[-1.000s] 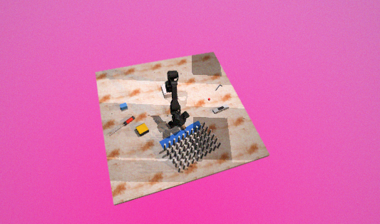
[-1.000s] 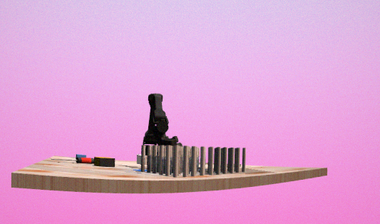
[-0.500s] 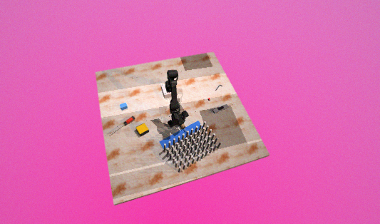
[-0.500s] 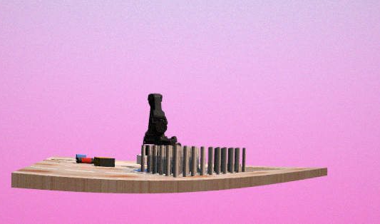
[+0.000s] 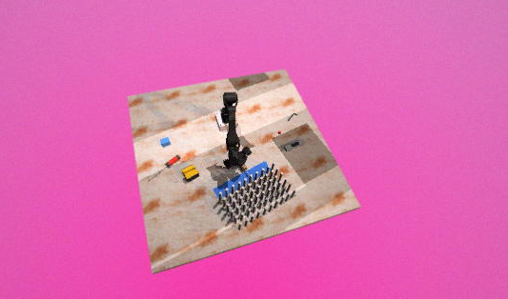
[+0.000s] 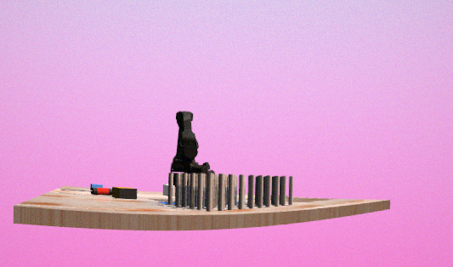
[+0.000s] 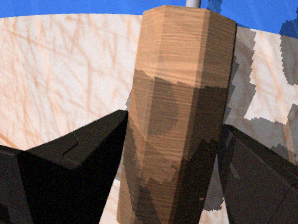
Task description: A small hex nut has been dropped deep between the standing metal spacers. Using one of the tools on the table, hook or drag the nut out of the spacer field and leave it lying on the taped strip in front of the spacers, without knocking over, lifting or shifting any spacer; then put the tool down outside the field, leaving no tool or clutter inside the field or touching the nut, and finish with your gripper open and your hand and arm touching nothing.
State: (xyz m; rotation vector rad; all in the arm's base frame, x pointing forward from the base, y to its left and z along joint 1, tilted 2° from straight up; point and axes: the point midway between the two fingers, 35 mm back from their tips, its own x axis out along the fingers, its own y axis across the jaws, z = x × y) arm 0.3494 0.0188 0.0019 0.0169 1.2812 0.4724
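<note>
Now: gripper tip 10 cm short of the blue taped strip, 2 cm above it and 1 cm to the left of it. Also, from my gripper tip: red piece: 33 cm to the left, 21 cm behind, 1 cm below; then yellow block: 33 cm to the right; then brown-handled tool: 10 cm ahead, 3 cm to the left.
</note>
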